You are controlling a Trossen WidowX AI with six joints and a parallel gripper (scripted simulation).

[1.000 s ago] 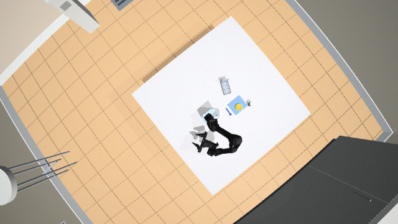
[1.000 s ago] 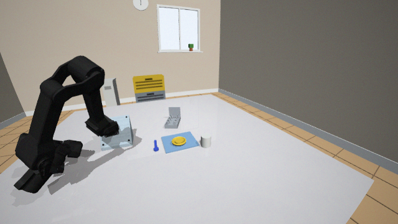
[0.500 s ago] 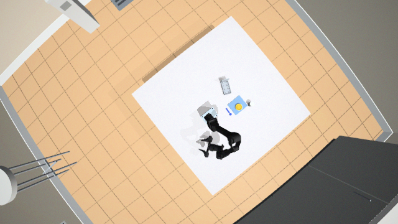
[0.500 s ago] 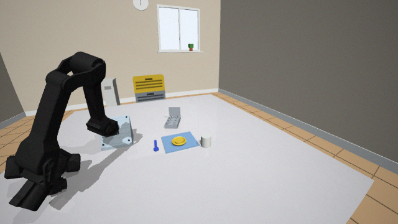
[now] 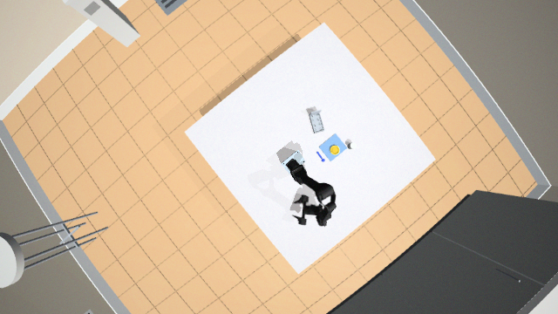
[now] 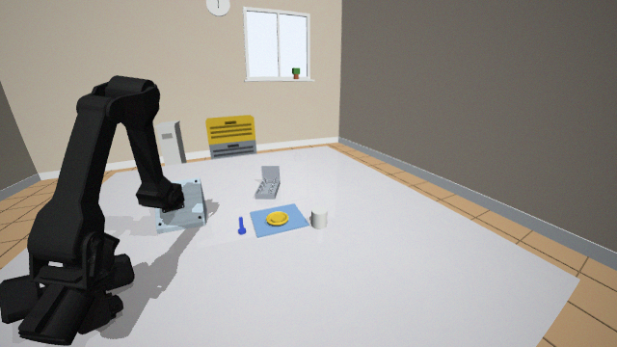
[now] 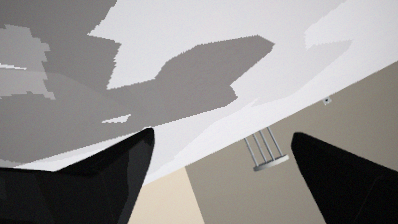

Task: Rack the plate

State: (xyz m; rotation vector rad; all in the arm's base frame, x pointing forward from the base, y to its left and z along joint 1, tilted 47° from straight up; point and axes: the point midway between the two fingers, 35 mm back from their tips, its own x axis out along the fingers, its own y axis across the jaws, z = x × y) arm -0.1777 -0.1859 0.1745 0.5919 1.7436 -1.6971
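Now: gripper tip 480 mm short of the yellow plate, 100 mm to the right of it and 10 mm above it. The rest, counted from my gripper tip: white cup: 590 mm ahead, 40 mm to the left; blue spoon: 380 mm ahead, 120 mm to the left, 20 mm below; blue mat: 490 mm ahead, 120 mm to the left, 20 mm below.
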